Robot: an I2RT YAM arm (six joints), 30 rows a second.
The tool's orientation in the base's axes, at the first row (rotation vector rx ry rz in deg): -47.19, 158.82, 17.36
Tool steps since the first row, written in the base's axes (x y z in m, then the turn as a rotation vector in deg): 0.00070, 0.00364, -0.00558, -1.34, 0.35, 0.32; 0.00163, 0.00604, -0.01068, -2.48, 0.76, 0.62; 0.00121, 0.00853, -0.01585, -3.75, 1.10, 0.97; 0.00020, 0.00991, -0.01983, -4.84, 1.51, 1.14; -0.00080, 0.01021, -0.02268, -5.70, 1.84, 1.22; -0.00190, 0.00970, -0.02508, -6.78, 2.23, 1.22; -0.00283, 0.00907, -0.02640, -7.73, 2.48, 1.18; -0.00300, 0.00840, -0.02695, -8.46, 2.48, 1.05; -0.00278, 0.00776, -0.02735, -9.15, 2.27, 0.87; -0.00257, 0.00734, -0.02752, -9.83, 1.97, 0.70; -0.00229, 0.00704, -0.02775, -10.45, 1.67, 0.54; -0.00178, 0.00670, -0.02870, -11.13, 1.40, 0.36
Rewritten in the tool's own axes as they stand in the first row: -0.00086, 0.00187, 0.00637, 0.82, 1.08, -0.43; -0.00142, 0.00266, 0.01201, 1.46, 2.09, -0.79; -0.00090, 0.00426, 0.01751, 2.22, 3.12, -1.25; 0.00034, 0.00543, 0.02149, 2.86, 4.08, -1.48; 0.00179, 0.00587, 0.02412, 3.37, 4.84, -1.61; 0.00362, 0.00575, 0.02609, 4.05, 5.76, -1.68; 0.00507, 0.00558, 0.02703, 4.70, 6.49, -1.73; 0.00570, 0.00505, 0.02735, 5.34, 6.88, -1.73; 0.00596, 0.00435, 0.02760, 6.05, 7.07, -1.72; 0.00605, 0.00387, 0.02768, 6.81, 7.18, -1.75; 0.00604, 0.00343, 0.02787, 7.51, 7.26, -1.78; 0.00606, 0.00275, 0.02877, 8.25, 7.39, -1.79
